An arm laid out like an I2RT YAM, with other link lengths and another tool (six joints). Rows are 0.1 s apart.
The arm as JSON. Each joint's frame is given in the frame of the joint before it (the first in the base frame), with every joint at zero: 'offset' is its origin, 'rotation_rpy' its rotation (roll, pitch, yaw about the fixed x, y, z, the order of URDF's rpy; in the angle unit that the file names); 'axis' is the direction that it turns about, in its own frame. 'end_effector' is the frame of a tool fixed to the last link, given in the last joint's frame.
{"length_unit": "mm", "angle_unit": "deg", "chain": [
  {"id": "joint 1", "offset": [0.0, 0.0, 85.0], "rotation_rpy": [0.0, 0.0, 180.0], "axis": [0.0, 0.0, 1.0]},
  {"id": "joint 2", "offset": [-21.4, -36.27, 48.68], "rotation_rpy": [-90.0, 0.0, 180.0], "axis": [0.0, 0.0, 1.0]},
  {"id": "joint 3", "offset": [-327.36, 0.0, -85.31], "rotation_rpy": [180.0, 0.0, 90.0], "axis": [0.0, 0.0, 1.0]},
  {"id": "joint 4", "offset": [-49.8, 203.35, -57.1], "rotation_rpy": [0.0, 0.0, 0.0], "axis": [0.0, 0.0, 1.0]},
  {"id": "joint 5", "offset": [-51.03, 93.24, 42.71], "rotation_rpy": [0.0, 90.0, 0.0], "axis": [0.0, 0.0, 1.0]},
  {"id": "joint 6", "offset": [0.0, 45.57, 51.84], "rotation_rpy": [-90.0, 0.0, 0.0], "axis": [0.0, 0.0, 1.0]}
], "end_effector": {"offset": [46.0, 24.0, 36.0], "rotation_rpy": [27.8, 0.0, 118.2]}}
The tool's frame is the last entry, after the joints.
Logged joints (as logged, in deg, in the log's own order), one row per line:
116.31 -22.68 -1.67 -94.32 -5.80 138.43
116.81 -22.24 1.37 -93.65 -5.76 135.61
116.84 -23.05 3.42 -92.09 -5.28 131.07
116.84 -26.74 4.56 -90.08 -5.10 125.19
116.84 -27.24 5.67 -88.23 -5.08 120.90
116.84 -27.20 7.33 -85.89 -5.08 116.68
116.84 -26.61 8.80 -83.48 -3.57 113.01
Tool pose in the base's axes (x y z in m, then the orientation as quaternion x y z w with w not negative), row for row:
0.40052 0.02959 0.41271 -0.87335 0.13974 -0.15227 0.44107
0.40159 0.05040 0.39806 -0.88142 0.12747 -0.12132 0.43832
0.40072 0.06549 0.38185 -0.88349 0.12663 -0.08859 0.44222
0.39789 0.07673 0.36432 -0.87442 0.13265 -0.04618 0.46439
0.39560 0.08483 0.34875 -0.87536 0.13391 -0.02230 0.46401
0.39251 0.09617 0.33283 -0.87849 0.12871 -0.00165 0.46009
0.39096 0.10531 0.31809 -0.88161 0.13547 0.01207 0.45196
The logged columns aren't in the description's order. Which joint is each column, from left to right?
Columns, left to right: joint 2, joint 5, joint 1, joint 4, joint 6, joint 3.
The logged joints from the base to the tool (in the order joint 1, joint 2, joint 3, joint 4, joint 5, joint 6), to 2 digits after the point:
-1.67 116.31 138.43 -94.32 -22.68 -5.80
1.37 116.81 135.61 -93.65 -22.24 -5.76
3.42 116.84 131.07 -92.09 -23.05 -5.28
4.56 116.84 125.19 -90.08 -26.74 -5.10
5.67 116.84 120.90 -88.23 -27.24 -5.08
7.33 116.84 116.68 -85.89 -27.20 -5.08
8.80 116.84 113.01 -83.48 -26.61 -3.57

